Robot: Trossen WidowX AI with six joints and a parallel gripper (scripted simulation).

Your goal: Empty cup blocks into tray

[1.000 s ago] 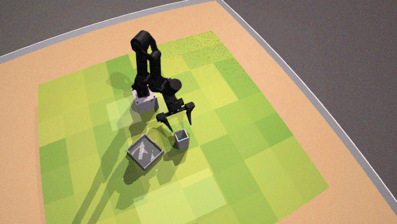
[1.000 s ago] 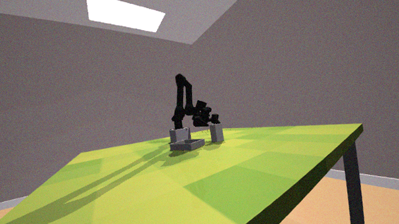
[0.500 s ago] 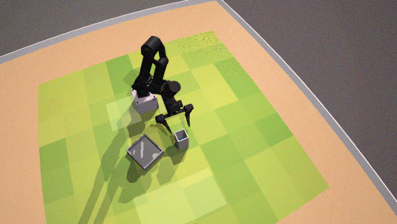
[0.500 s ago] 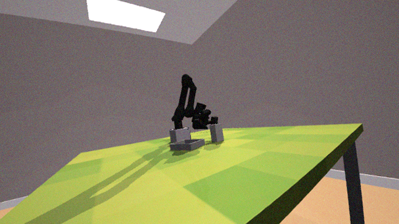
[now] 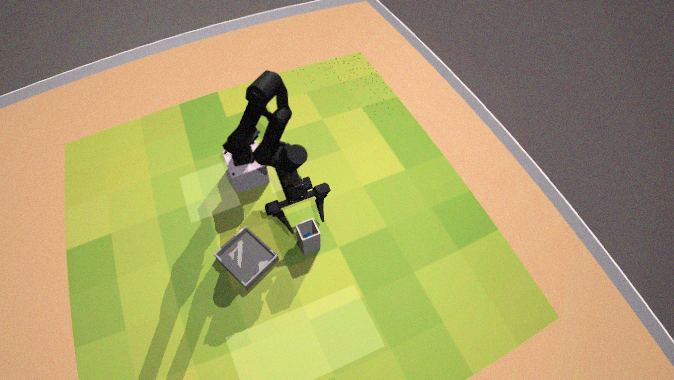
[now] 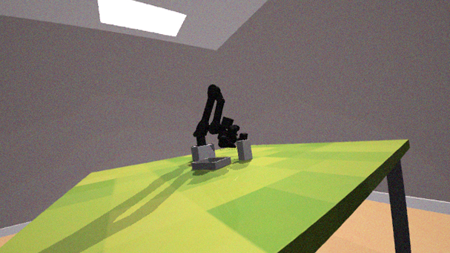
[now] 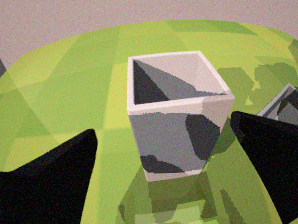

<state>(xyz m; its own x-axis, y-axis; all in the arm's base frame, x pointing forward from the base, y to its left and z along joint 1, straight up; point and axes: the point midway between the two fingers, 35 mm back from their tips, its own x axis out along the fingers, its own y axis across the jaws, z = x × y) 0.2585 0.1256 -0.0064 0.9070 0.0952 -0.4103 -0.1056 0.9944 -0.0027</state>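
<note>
Right now my gripper tip is 20 mm short of the blue block and 20 mm above it. Also, from my gripper tip: grey square cup 40 mm below, 20 mm ahead, 10 mm to the right.
</note>
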